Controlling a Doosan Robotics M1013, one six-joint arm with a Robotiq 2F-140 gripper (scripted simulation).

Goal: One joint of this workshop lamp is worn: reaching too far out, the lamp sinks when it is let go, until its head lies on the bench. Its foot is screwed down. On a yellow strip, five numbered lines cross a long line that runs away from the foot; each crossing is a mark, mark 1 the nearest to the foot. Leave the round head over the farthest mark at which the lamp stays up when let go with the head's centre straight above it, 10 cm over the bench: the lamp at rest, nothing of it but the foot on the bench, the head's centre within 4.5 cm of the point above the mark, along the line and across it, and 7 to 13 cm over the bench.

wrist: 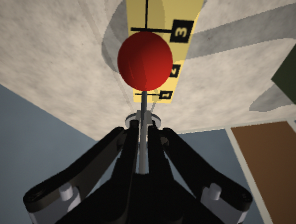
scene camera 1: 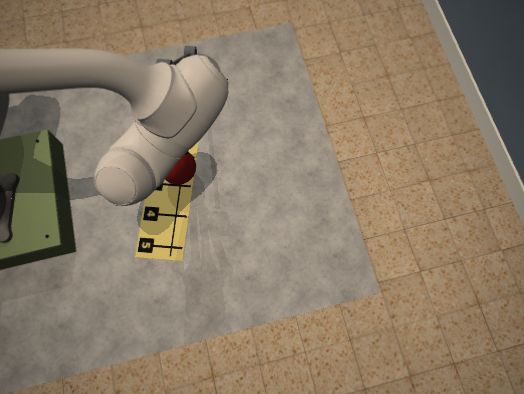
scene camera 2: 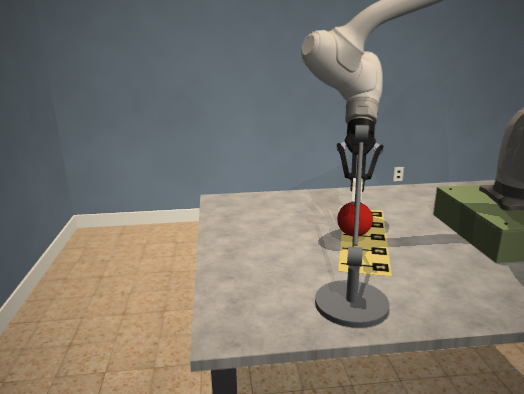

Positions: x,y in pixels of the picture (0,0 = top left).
Labels:
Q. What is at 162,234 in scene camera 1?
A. A yellow strip.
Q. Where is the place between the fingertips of my gripper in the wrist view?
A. At 143,116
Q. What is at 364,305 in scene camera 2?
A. A grey foot.

